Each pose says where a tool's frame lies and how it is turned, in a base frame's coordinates. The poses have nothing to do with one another.
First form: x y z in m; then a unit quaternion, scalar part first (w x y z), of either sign.
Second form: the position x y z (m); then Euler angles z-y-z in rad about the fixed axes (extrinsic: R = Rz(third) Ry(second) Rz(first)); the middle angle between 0 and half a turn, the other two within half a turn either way. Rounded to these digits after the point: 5 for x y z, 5 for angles.
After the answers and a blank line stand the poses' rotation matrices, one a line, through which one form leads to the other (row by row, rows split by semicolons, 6 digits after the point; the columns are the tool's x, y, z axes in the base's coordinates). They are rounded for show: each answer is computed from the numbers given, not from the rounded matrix.
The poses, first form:
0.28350, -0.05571, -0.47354, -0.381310, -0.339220, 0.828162, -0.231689
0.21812, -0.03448, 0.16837, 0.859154, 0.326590, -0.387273, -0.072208
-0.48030, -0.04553, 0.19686, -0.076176, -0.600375, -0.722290, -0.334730
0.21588, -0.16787, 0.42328, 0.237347, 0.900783, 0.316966, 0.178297
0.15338, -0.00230, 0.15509, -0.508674, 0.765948, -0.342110, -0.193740
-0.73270, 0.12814, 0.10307, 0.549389, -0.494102, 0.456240, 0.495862
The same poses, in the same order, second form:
0.28350, -0.05571, -0.47354, -2.98435, 2.21661, -2.20683
0.21812, -0.03448, 0.16837, 2.35715, 1.06247, -2.52485
-0.48030, -0.04553, 0.19686, 2.04052, 2.44076, 0.65355
0.21588, -0.16787, 0.42328, 1.87672, 2.53880, -0.58818
0.15338, -0.00230, 0.15509, -0.78682, 1.99044, 1.51464
-0.73270, 0.12814, 0.10307, -0.09098, 1.47524, 1.55945

-0.479065 -0.738549 -0.474386; -0.385168 0.662500 -0.642448; 0.788760 -0.125056 -0.601846
0.689612 -0.128883 -0.712618; -0.377034 0.776250 -0.505253; 0.618289 0.617110 0.486718
-0.267494 0.816293 0.511969; 0.918287 0.055011 0.392076; 0.291885 0.575013 -0.764306
0.735486 0.486398 0.471675; 0.655671 -0.686398 -0.314568; 0.170752 0.540624 -0.823753
0.690851 -0.721178 0.051255; -0.326976 -0.248423 0.911796; -0.644834 -0.646675 -0.407431
0.091931 -0.995701 0.011294; 0.093984 0.019967 0.995373; -0.991320 -0.090444 0.095416

